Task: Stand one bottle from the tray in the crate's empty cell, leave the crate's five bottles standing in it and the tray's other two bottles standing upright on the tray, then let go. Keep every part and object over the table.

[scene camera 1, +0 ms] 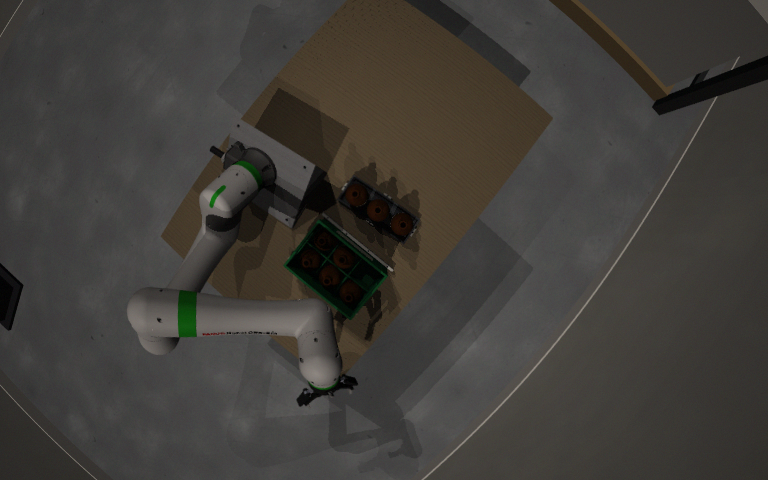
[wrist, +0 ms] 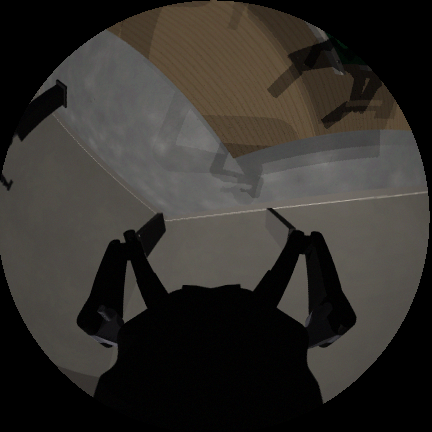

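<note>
A green crate stands on the table in the scene view, with several brown bottles upright in its cells; its cell at the right corner is empty. A dark tray beside it holds three brown bottles, standing upright in a row. My gripper is open and empty, out past the table's near corner, well away from the crate and tray. A small part of the green crate shows at the upper right of the wrist view.
A pale rail lies between crate and tray. The grey robot base block stands left of the tray. My forearm reaches past the crate's near left side. The wooden table ends short of the gripper.
</note>
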